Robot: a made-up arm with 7 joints. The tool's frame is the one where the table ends. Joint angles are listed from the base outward.
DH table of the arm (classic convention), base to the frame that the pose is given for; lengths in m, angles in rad. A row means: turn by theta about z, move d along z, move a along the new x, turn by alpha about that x. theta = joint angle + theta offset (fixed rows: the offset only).
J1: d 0.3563, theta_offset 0, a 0, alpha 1.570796
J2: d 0.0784, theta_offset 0, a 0, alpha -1.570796
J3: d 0.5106, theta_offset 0, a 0.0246, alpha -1.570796
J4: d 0.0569, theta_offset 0, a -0.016, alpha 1.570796
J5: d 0.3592, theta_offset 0, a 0, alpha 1.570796
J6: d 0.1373, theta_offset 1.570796, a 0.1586, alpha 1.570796
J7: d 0.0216, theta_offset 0, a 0, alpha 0
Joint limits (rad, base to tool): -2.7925..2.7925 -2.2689..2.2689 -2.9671..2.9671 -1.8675..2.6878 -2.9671..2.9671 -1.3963..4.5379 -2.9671..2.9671
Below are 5 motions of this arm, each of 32 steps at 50 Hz.
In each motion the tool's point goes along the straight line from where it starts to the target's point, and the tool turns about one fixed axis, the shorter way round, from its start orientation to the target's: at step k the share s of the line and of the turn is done. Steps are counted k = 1, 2, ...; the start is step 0. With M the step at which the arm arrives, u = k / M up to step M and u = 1 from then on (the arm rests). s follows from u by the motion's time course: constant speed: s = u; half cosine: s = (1 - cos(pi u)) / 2; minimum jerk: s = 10 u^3 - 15 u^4 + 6 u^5.
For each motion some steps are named. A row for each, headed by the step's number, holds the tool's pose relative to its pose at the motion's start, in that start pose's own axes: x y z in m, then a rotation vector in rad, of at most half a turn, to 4 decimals.
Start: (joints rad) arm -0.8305 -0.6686 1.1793 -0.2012 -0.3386 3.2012 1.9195
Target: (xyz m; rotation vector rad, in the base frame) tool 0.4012 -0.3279 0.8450 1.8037 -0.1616 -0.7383
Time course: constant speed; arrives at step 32
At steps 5, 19, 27, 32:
5: -0.0208 -0.0020 -0.0365 0.0061 0.1642 -0.0278
19: -0.0791 -0.0078 -0.1386 0.0234 0.6241 -0.1056
27: -0.1123 -0.0110 -0.1970 0.0332 0.8869 -0.1501
32: -0.1332 -0.0131 -0.2335 0.0394 1.0511 -0.1778

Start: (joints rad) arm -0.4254 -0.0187 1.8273 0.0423 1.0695 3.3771 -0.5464
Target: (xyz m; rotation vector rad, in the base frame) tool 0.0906 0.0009 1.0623 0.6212 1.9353 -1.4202
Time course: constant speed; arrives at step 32
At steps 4, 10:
4: -0.0031 -0.0012 0.0137 0.0661 0.0462 0.0021
10: -0.0077 -0.0029 0.0343 0.1654 0.1156 0.0054

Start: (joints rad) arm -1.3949 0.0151 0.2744 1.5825 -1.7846 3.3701 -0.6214
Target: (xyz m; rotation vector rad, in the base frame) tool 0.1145 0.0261 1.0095 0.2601 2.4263 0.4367
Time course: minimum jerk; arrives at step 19
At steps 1, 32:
1: 0.0001 0.0001 0.0002 0.0008 0.0003 -0.0003
32: 0.1042 0.0924 0.1506 0.6269 0.2281 -0.2418

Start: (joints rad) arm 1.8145 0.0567 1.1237 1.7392 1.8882 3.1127 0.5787
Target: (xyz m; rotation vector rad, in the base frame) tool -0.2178 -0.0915 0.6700 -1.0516 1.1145 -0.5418
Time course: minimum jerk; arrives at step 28
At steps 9, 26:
9: -0.0073 0.0164 -0.0119 0.1319 0.1350 0.0252
26: -0.0377 0.0851 -0.0614 0.6830 0.6990 0.1303

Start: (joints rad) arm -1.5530 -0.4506 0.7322 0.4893 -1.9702 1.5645 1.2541
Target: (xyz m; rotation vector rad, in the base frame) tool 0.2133 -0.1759 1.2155 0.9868 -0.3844 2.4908
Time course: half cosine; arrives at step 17
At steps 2, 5, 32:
2: 0.0040 -0.0010 -0.0026 0.0132 0.0042 0.0274
5: 0.0236 -0.0058 -0.0152 0.0777 0.0250 0.1610
32: 0.1188 -0.0290 -0.0763 0.3909 0.1258 0.8101

